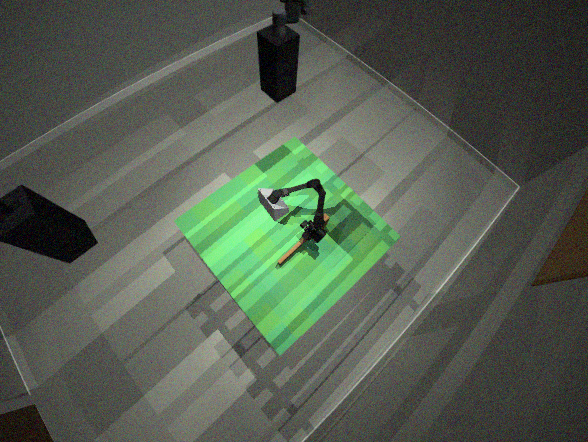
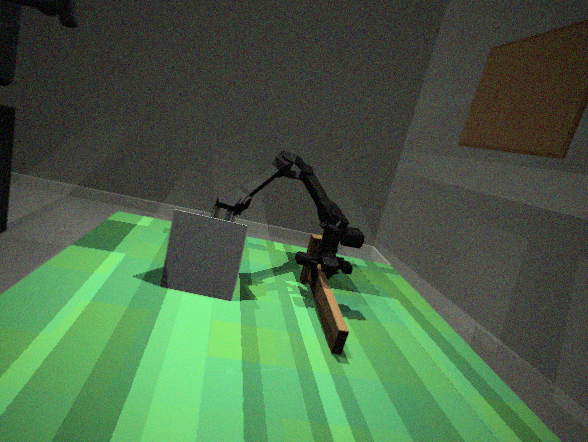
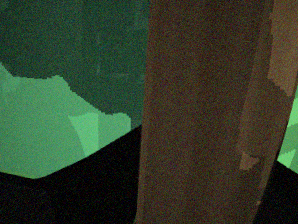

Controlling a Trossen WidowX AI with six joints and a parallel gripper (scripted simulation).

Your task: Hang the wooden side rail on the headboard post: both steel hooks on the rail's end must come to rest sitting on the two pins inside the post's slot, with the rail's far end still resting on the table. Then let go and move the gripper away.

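Now: gripper tip 14 cm to the right of the headboard post and 4 cm below it.
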